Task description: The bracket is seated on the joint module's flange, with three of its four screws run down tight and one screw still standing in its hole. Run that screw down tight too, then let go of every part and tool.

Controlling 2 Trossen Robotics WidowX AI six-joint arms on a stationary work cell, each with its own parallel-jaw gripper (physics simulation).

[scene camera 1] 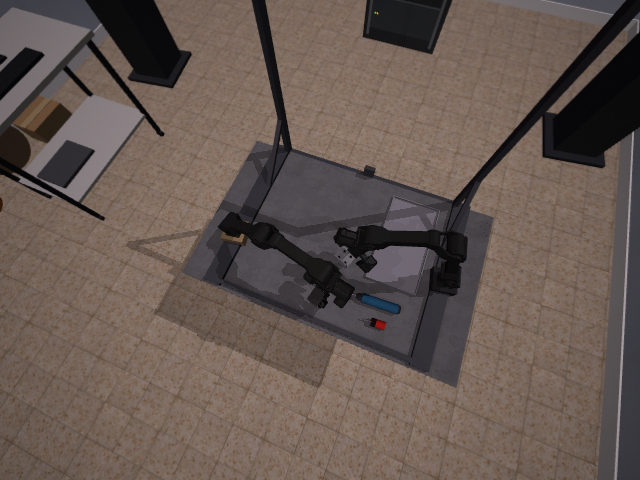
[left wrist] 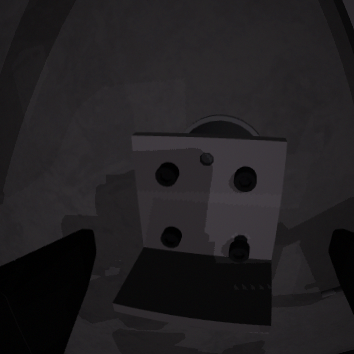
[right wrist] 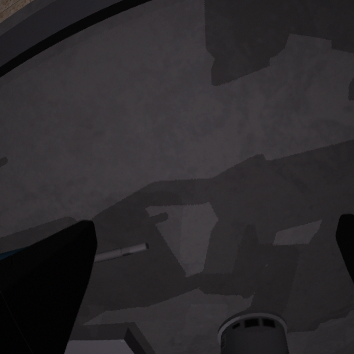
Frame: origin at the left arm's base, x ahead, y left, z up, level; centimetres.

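Seen in the pictures: left gripper, fingertip midpoint: [scene camera 1: 348,254] [left wrist: 218,244]; right gripper, fingertip midpoint: [right wrist: 222,232]; left arm's base, link origin: [scene camera 1: 445,280]; right arm's base, link origin: [scene camera 1: 234,229].
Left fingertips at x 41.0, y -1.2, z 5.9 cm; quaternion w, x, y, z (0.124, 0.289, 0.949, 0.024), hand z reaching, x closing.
Pixels of each thing's middle, then the offset from my left fingertips to it.
- light bracket, body centre: [left wrist: 200,225] [scene camera 1: 345,256] dx +1.3, dy +0.1, dz -2.2 cm
- joint module, body centre: [left wrist: 215,178] dx +1.3, dy +0.1, dz -7.2 cm
- lower right screw, body centre: [left wrist: 239,243] dx +0.8, dy +2.6, dz -3.6 cm
- blue driver, body centre: [scene camera 1: 371,300] dx -12.8, dy +15.1, dz -8.4 cm
- small red driver, body centre: [scene camera 1: 373,322] dx -14.6, dy +23.5, dz -8.7 cm
- pale flat tray, body centre: [scene camera 1: 403,242] dx -23.4, dy -13.3, dz -9.6 cm
- tan block, body centre: [scene camera 1: 236,231] dx +51.6, dy -3.4, dz -7.9 cm
The light bracket [scene camera 1: 345,256] [left wrist: 235,212] is against the joint module [left wrist: 221,125] [right wrist: 256,340]. In the left wrist view, three dark screw heads [left wrist: 167,174] [left wrist: 245,179] [left wrist: 171,236] sit in the plate; the lower right screw [left wrist: 239,250] stands out from it. My left gripper [scene camera 1: 355,250] [left wrist: 218,244] is open and empty, facing the bracket. My right gripper [scene camera 1: 329,299] [right wrist: 222,232] is open and empty. A blue driver [scene camera 1: 379,303] [right wrist: 12,254] lies beside it, its bit [right wrist: 130,250] near the right gripper's one finger. A small red driver [scene camera 1: 378,324] lies farther down in the scene view.
A pale flat tray [scene camera 1: 405,266] [right wrist: 97,346] lies under the left arm. Dark frame posts [scene camera 1: 273,77] [scene camera 1: 542,98] rise at the cell's far corners. A raised edge [scene camera 1: 310,321] runs along the near side. A tan block [scene camera 1: 235,239] sits by the right arm's base.
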